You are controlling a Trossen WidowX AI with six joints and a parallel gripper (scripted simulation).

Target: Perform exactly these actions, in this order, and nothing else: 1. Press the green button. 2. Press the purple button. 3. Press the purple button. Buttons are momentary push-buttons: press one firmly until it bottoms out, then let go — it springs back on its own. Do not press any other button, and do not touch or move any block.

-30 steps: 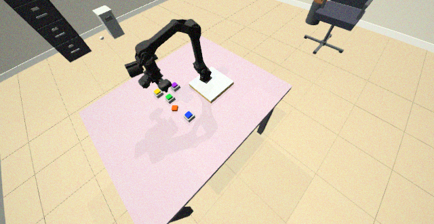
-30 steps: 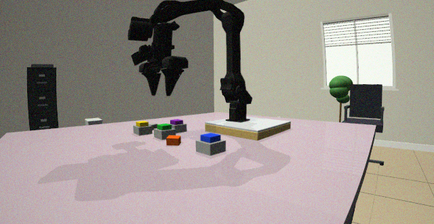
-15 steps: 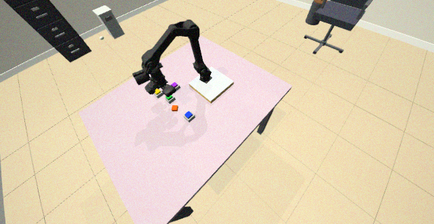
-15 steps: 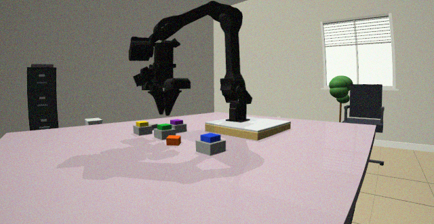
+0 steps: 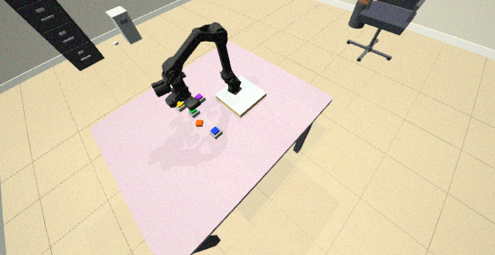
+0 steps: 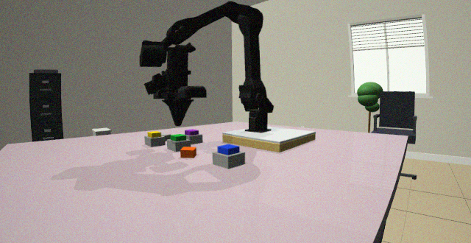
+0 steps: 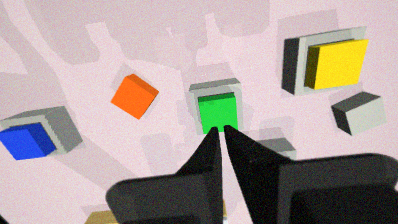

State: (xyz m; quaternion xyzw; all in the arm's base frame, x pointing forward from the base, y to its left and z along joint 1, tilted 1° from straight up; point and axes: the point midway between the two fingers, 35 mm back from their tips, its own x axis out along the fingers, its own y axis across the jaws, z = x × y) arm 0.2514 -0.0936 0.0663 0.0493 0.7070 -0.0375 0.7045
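Right now the green button is 30 mm below my gripper tip. The rest, counted from my gripper tip: yellow button: 100 mm to the right, 30 mm below, 20 mm ahead; orange block: 80 mm to the left, 50 mm below, 30 mm ahead; purple button: 90 mm behind, 40 mm to the right, 30 mm below.
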